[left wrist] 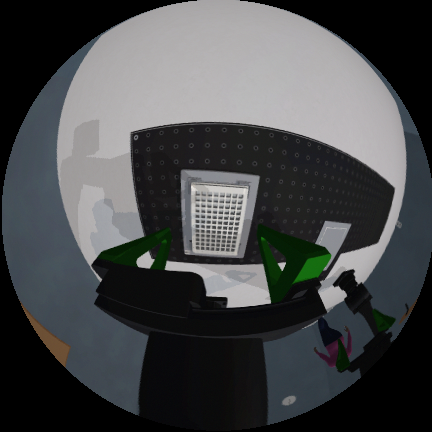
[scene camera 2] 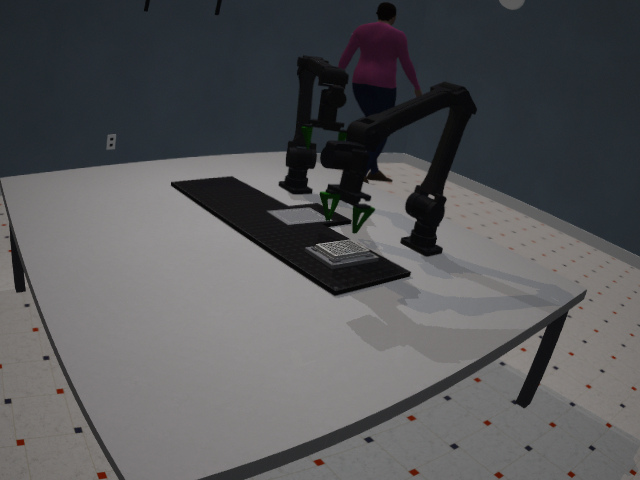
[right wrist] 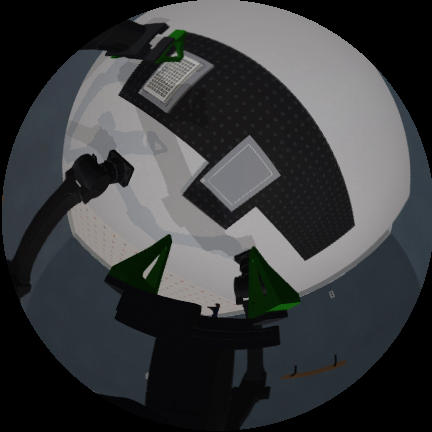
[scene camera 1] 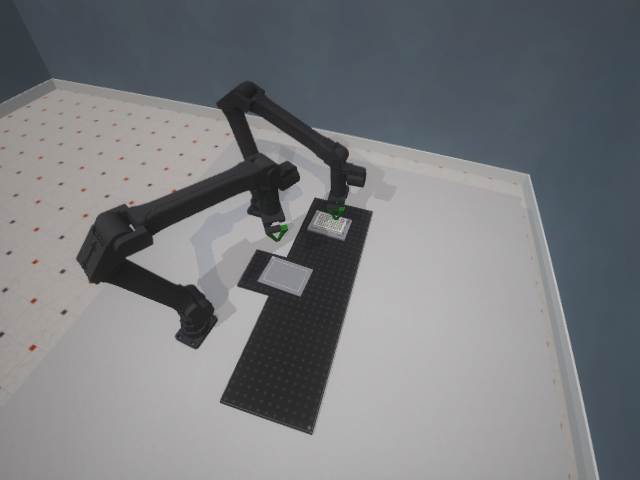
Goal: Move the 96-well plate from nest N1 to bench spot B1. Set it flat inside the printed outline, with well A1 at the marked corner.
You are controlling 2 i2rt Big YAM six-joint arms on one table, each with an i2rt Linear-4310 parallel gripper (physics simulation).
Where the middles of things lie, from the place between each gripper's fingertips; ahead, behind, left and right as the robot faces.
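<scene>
The white well plate (left wrist: pixel 217 209) is 30 mm behind my left hand and 70 mm below it.
The white well plate is 140 mm ahead of my right hand, 280 mm to the left of it and 200 mm below it. Going by its middle, the white well plate is nearer to my left hand than to my right hand.
</scene>
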